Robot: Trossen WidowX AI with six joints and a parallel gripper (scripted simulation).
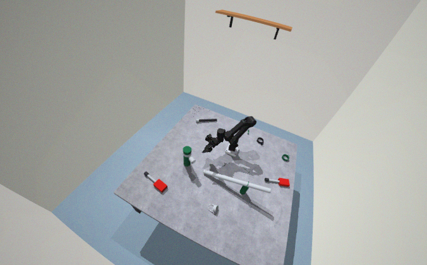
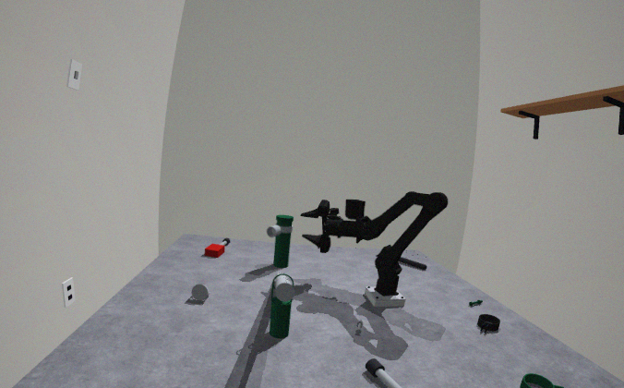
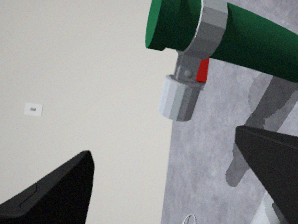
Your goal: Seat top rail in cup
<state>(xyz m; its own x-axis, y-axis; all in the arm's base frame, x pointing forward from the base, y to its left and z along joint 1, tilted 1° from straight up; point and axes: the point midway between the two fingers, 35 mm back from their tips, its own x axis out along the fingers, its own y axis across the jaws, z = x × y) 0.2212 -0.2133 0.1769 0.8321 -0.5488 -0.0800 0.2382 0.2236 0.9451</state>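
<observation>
Now: gripper tip 8 cm short of the rail-end cup, 7 cm to the left of it and 4 cm above it. The rest, counted from my gripper tip: green post: 15 cm ahead, 39 cm to the left, 9 cm below; green bolt: 55 cm behind, 38 cm to the left, 19 cm below; white fitting: 35 cm ahead, 18 cm to the left, 19 cm below.
</observation>
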